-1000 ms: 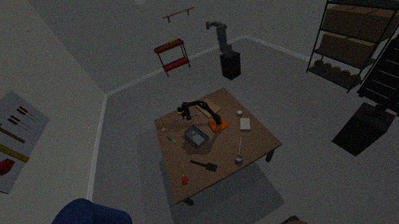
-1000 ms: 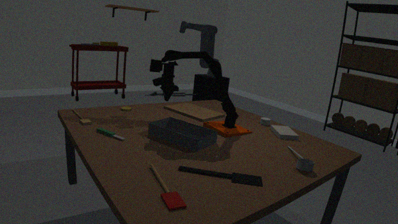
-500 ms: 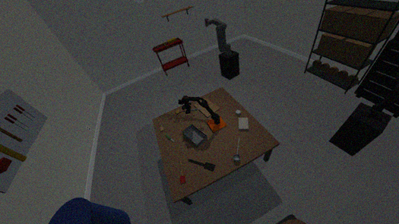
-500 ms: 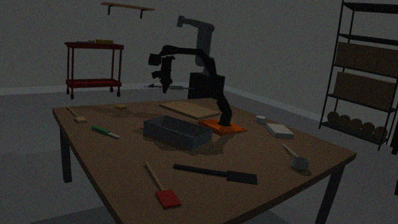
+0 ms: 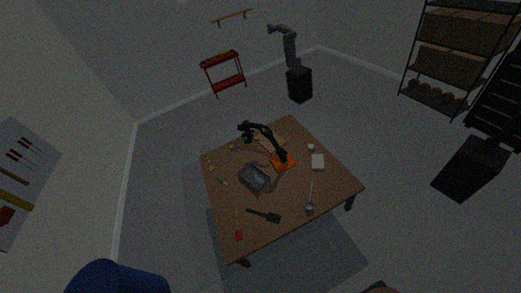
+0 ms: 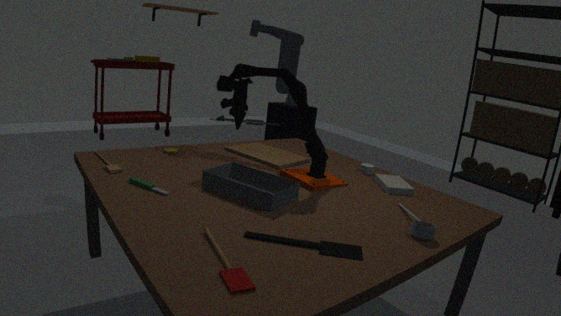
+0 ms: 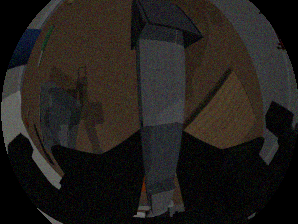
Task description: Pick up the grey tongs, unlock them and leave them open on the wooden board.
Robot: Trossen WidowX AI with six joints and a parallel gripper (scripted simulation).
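The wooden board lies 22 cm behind my gripper tip, 14 cm below it and 2 cm to the right of it. The rest, counted from my gripper tip: white block: 58 cm to the left, 40 cm behind, 14 cm below; green-handled tool: 48 cm ahead, 14 cm below, 12 cm to the left; roasting tin: 31 cm to the left, 19 cm ahead, 12 cm below.
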